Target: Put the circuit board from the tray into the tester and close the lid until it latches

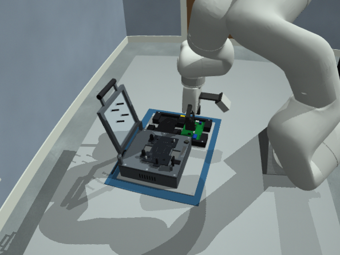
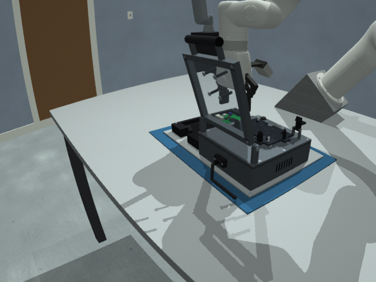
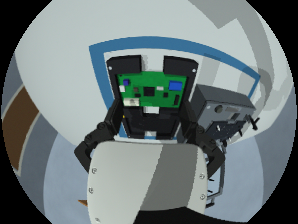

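My gripper is now 50 mm above the green circuit board. From my hand the other things lie so: pin plate 110 mm ahead, 150 mm to the left; lid 220 mm ahead, 120 mm to the left, 120 mm above; latch hook 50 mm ahead, 220 mm to the left, 20 mm above.
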